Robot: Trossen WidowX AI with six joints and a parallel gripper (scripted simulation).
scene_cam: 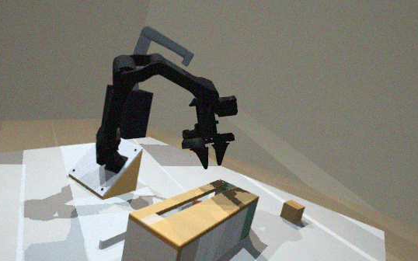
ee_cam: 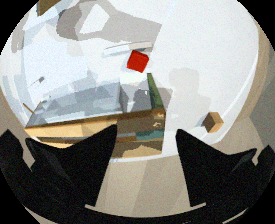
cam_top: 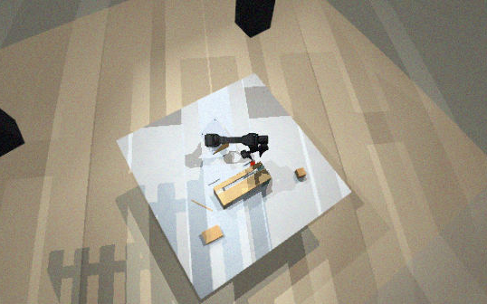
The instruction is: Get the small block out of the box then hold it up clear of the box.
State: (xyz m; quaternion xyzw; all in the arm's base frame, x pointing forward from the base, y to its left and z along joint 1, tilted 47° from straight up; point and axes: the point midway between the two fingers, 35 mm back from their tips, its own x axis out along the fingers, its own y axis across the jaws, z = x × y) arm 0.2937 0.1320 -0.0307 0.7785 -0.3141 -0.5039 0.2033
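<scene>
Now: gripper tip 150 mm above the red block and 20 mm past it. The rest, counted from my gripper tip: tan cube (250 mm to the left, 250 mm ahead, 140 mm below); box (160 mm to the right, 100 mm below, 40 mm ahead); thin stick (470 mm to the right, 160 mm below, 20 mm ahead).
</scene>
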